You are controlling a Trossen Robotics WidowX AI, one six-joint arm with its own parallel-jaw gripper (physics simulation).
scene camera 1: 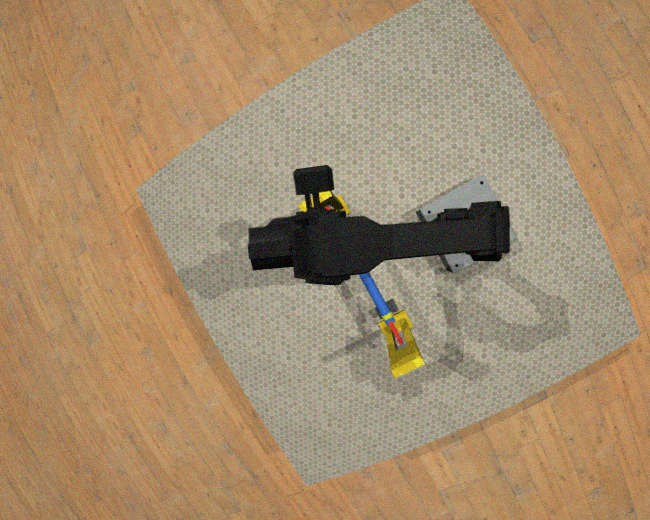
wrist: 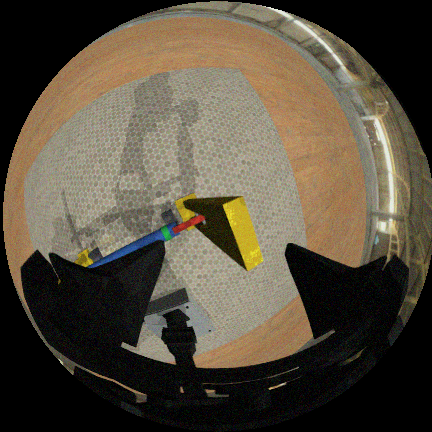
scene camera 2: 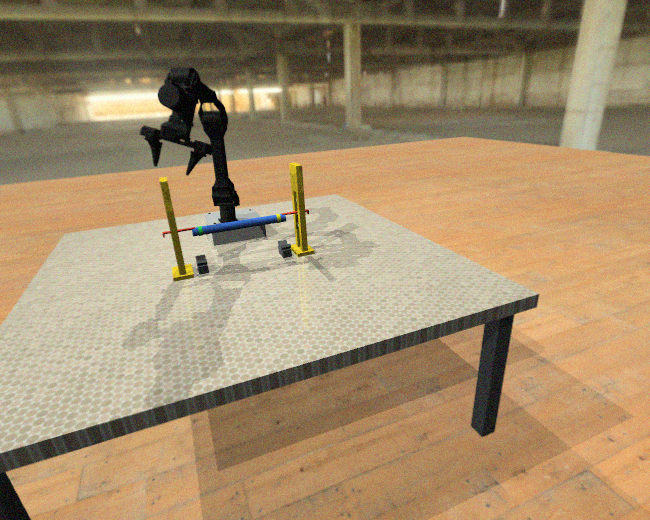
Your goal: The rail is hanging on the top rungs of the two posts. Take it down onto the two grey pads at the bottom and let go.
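Where they show: gripper, fingertip midpoint: point(wrist: 227, 249) point(scene camera 2: 171, 171); arm's base, link origin: point(wrist: 175, 316) point(scene camera 2: 228, 220).
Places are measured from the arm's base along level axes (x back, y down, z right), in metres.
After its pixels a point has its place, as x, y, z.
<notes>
The blue rail point(scene camera 1: 374, 292) @(-0.263, -0.069, -0.035) point(scene camera 2: 239, 224) @(-0.272, -0.061, 0.024) point(wrist: 135, 246) @(-0.259, -0.069, 0.076) has a green band, a yellow band and red ends. It hangs between the yellow post point(scene camera 1: 406, 357) @(-0.270, -0.199, -0.172) point(scene camera 2: 299, 206) @(-0.309, -0.095, -0.171) near its yellow band and the other yellow post point(scene camera 2: 170, 227) @(-0.278, -0.092, 0.227) point(wrist: 243, 232) @(-0.248, -0.226, 0.217) near its green band. The rungs are too small to make out. Two dark grey pads point(scene camera 2: 202, 264) @(-0.273, 0.045, 0.157) point(scene camera 2: 284, 248) @(-0.296, 0.043, -0.110) stand on the table below the rail, beside the post feet. My gripper point(scene camera 2: 172, 169) @(-0.255, -0.248, 0.192) point(wrist: 227, 249) @(-0.255, -0.248, 0.192) is open and empty, above the rail near the green-banded end's post. The arm hides that end of the rail in scene camera 1.
The arm's grey base plate point(scene camera 1: 460, 197) @(0.073, -0.001, 0.042) point(scene camera 2: 238, 234) @(-0.047, 0.047, -0.020) point(wrist: 197, 317) @(0.044, -0.002, 0.054) stands on the tiled table point(scene camera 1: 379, 108) @(0.052, 0.075, 0.397) point(scene camera 2: 325, 314) @(-0.700, 0.074, -0.057) point(wrist: 220, 110) @(-0.515, 0.074, 0.462), behind the rail in scene camera 2. The upper arm point(scene camera 1: 412, 241) @(-0.157, -0.480, 0.066) point(scene camera 2: 218, 157) @(-0.043, -0.243, 0.011) reaches over the rail. Both posts rise above the rail.
</notes>
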